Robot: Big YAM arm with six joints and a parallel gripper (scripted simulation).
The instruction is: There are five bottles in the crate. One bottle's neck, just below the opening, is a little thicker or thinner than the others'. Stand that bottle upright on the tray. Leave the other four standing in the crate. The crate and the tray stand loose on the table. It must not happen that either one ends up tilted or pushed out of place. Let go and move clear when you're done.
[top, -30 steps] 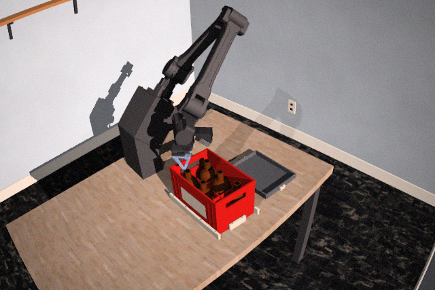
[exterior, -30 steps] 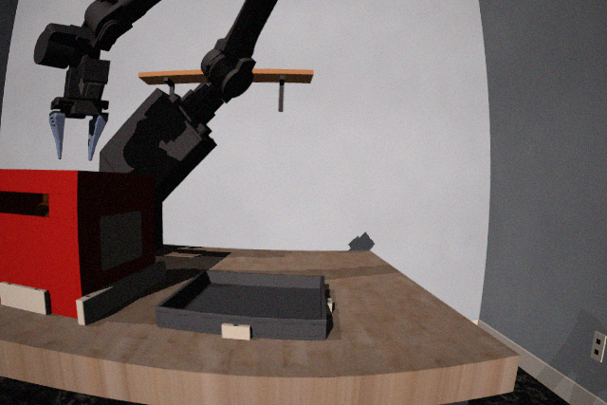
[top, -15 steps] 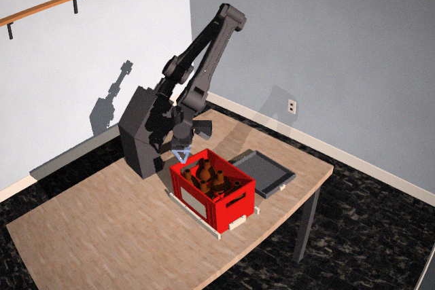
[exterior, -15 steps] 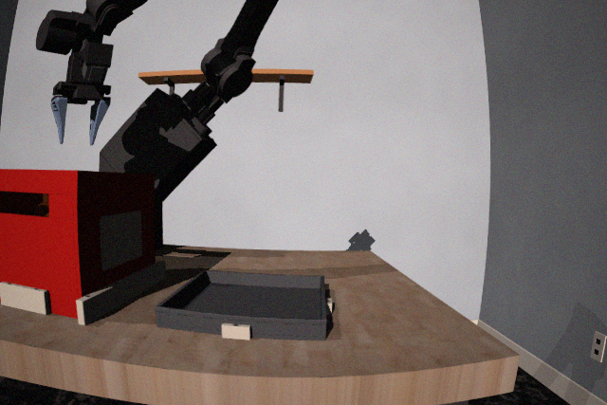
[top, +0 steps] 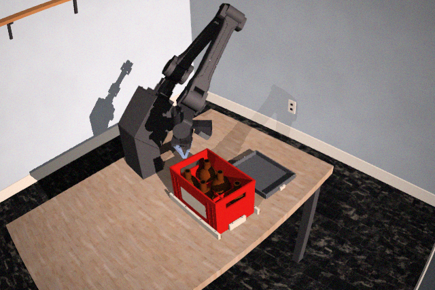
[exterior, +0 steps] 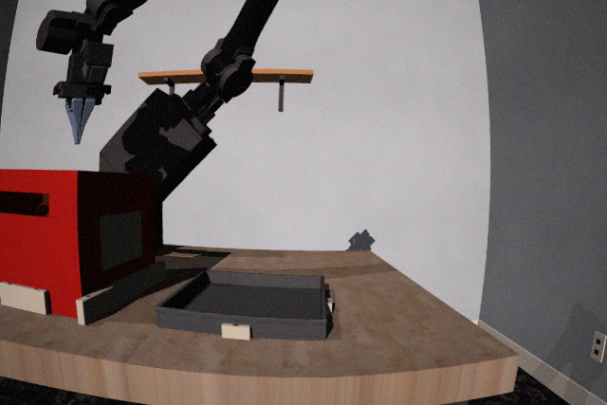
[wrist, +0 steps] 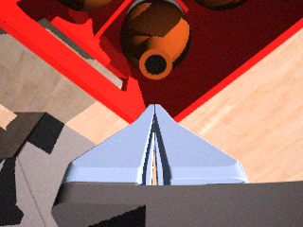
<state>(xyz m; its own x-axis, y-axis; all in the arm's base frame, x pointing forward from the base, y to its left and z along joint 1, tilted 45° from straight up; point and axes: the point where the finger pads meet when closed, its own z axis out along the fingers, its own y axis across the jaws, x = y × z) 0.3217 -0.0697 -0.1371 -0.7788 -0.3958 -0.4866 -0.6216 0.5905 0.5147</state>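
The red crate is 9 cm ahead of my hand, 4 cm to the left of it and 15 cm below it. From my hand the other things lie so: dark grey tray (11 cm ahead, 31 cm to the left, 22 cm below).
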